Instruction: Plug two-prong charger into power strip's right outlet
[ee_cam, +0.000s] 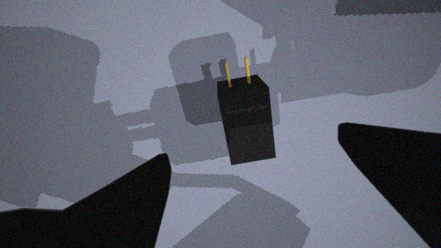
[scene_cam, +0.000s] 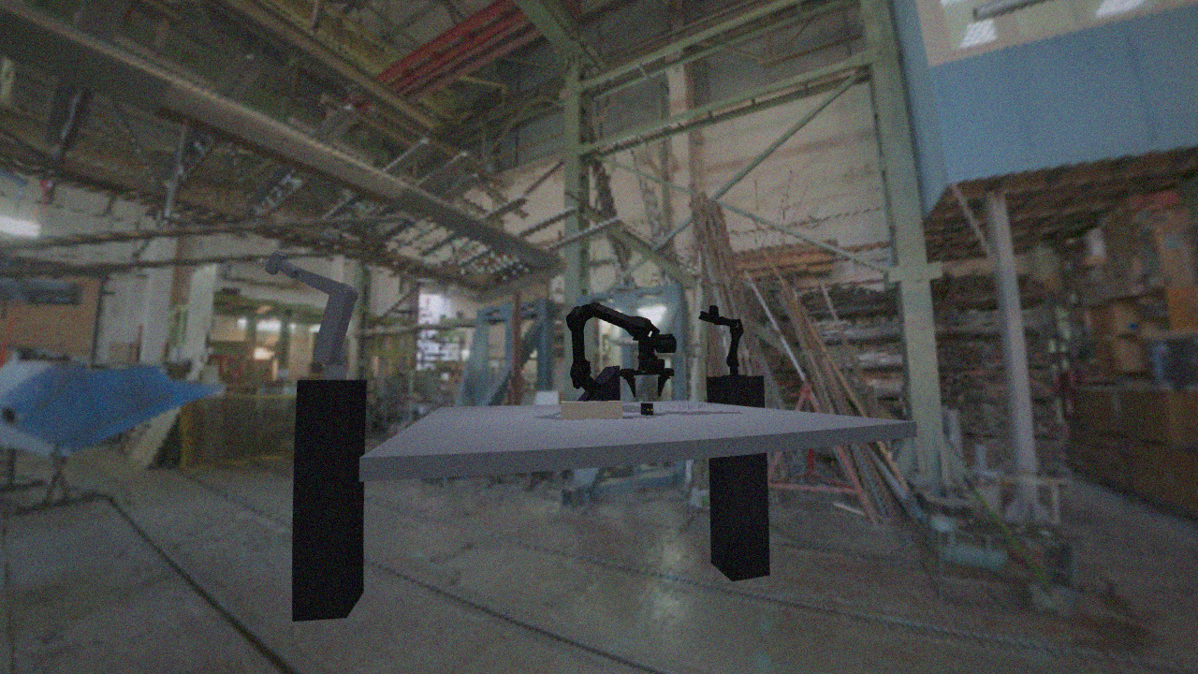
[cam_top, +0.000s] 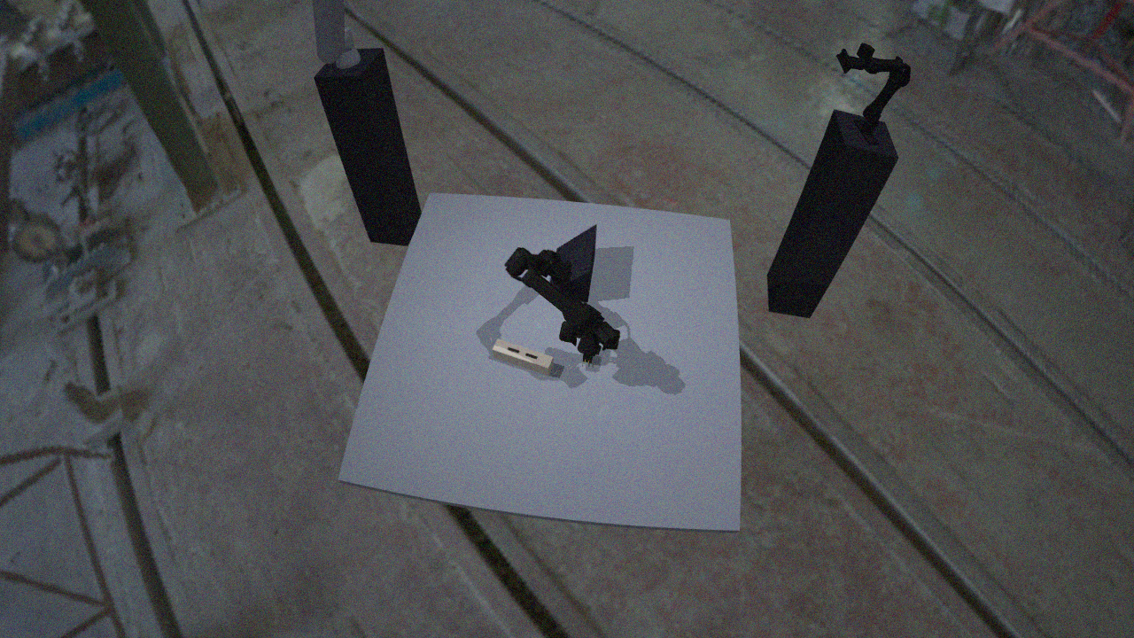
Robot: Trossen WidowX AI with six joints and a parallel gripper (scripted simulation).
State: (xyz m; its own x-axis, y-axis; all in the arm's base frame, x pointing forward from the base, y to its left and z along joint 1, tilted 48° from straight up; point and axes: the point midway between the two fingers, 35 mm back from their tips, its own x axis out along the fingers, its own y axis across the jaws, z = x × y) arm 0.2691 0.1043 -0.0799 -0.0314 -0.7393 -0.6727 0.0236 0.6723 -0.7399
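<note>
The black two-prong charger lies 20 mm ahead of my gripper tip and 40 mm below it.
</note>
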